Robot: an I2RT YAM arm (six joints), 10 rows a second.
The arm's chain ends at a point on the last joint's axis. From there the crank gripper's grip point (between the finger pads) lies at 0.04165 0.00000 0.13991 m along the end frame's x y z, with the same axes.
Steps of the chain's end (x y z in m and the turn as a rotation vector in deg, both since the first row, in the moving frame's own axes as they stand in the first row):
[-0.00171 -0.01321 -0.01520 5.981 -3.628 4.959]
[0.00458 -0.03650 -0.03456 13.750 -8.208 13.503]
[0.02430 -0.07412 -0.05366 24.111 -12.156 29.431]
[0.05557 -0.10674 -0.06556 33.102 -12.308 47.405]
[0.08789 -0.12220 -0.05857 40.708 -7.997 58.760]
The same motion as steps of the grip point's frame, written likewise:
[-0.01014 -0.02469 -0.01343 5.981 -3.628 4.959]
[-0.01267 -0.06278 -0.03296 13.750 -8.208 13.503]
[0.00531 -0.11774 -0.05612 24.111 -12.156 29.431]
[0.04723 -0.15904 -0.07332 33.102 -12.308 47.405]
[0.09819 -0.17570 -0.07299 40.708 -7.997 58.760]

